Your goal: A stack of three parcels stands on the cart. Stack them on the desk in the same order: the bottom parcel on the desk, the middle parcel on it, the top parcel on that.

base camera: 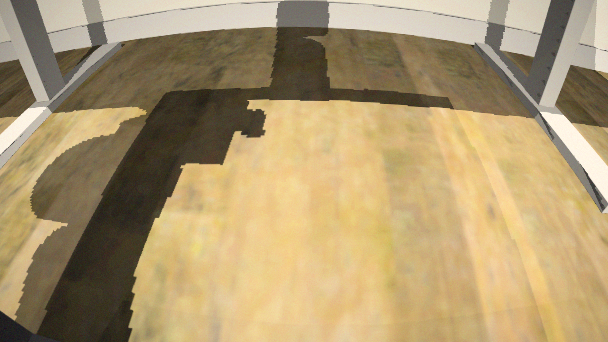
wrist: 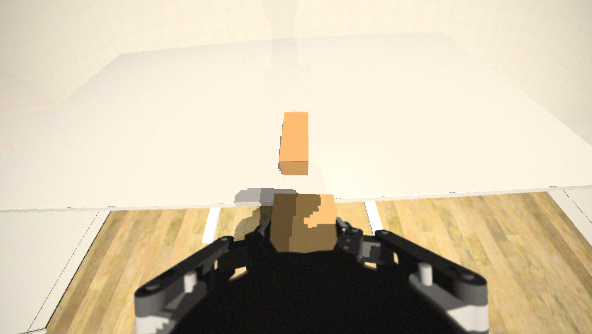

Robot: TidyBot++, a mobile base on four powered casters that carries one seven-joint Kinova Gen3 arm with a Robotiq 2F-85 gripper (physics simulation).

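Frame: origin at the arm's base, x ahead, y left, z up, level; millimetres.
Seen in the pictures: gripper, fingertip midpoint: (wrist: 302, 228).
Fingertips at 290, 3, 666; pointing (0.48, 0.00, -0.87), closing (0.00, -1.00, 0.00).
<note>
A point is followed by its place in that frame, as x, y, z.
An orange parcel (wrist: 296, 136) @[470, 7, 606] lies lengthwise on the white desk (wrist: 165, 125) @[586, 366, 554], a little in from its front edge in the wrist view. I cannot tell whether it is one parcel or more than one stacked. My gripper (wrist: 302, 228) @[290, 3, 666] is shut on another orange parcel (wrist: 326, 209) @[302, -20, 684], partly shaded, at the bottom middle of the wrist view. The held parcel is on the near side of the parcel on the desk, with a gap between them in the view, and overlaps the desk's front edge. The cart does not show in either view.
In the base view, desk legs (base camera: 31, 55) @[701, 679, -242] (base camera: 559, 60) @[700, -527, -252] with floor bars (base camera: 25, 122) (base camera: 575, 145) stand left and right on the wooden floor (base camera: 325, 210) @[409, -12, -396]. A pale wall (base camera: 390, 15) @[1138, -220, -337] is behind. Dark shadows cross the floor at left and back.
</note>
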